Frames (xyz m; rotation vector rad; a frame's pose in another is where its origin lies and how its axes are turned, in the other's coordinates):
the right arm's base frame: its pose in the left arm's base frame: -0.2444 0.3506 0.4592 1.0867 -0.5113 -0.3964
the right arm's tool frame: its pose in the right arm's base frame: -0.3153 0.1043 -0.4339 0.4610 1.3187 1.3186
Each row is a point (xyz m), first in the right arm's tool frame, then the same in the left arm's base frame.
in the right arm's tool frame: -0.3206 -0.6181 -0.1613
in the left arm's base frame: 0.1460 0.8750 -0.2656
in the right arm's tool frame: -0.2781 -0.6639 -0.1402
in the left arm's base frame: 0.1987 0.9115 -0.2502
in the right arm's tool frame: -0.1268 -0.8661 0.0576
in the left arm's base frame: 0.4878 0.9895 -0.1352
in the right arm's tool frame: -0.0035 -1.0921 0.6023
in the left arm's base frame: 0.9902 0.8739 0.1765
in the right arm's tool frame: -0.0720 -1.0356 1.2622
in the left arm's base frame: 1.3111 0.4650 0.5927
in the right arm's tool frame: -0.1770 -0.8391 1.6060
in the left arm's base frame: 1.3358 0.1492 0.8526
